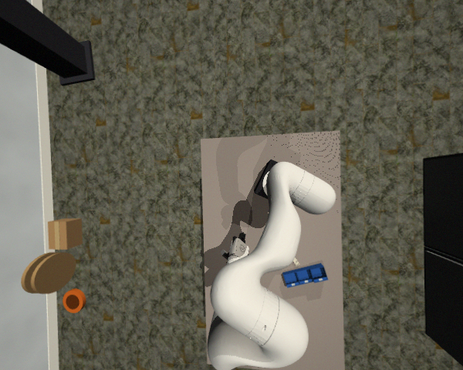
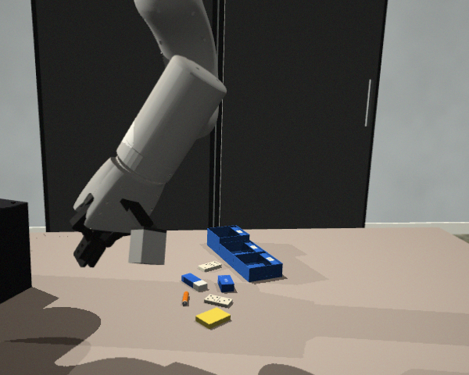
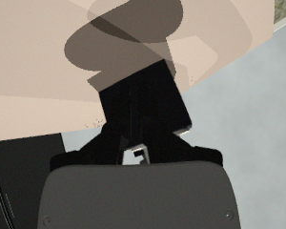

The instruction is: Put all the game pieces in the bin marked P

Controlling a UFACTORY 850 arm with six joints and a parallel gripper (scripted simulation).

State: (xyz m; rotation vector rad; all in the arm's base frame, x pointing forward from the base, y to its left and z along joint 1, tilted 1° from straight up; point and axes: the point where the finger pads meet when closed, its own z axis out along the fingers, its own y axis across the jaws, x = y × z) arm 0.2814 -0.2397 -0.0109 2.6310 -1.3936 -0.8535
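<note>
Right now my hand is 32 cm short of the joined blue bins, 36 cm to the right of it and 15 cm above it. The rest, counted from my hand: orange cylinder: 16 cm ahead, 16 cm to the left, 17 cm below; blue-and-white eraser: 19 cm ahead, 22 cm to the left, 16 cm below; yellow block: 20 cm ahead, 7 cm to the left, 17 cm below.
</note>
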